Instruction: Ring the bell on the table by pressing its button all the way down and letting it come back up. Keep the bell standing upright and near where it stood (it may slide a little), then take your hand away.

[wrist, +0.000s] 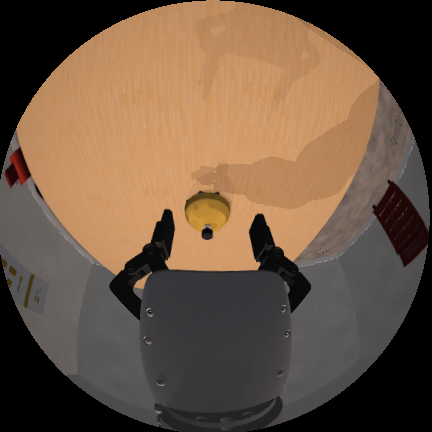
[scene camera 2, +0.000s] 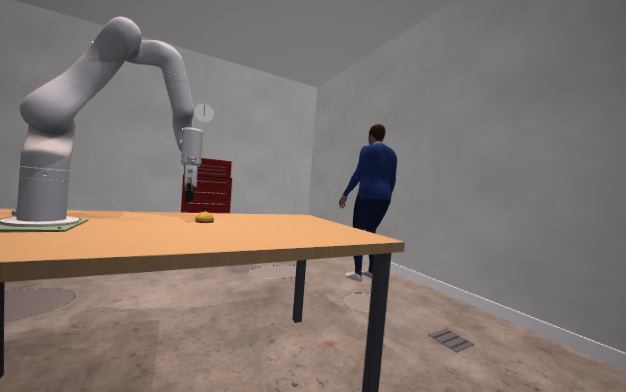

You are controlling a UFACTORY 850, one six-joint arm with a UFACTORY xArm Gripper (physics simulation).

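The yellow bell stands upright on the wooden table. Its black button is on top and appears up. My gripper is open and empty, with its fingers pointing down. In the scene view it hangs above the table, higher than the bell and slightly to its left. In the wrist view the bell and its button show between the two spread fingers, a little nearer the left one. The fingers do not touch the bell.
A person in blue stands behind the table's right end. A red tool cabinet stands beyond the table. The arm's base is on the table's left part. The arm's shadow falls on the table beside the bell.
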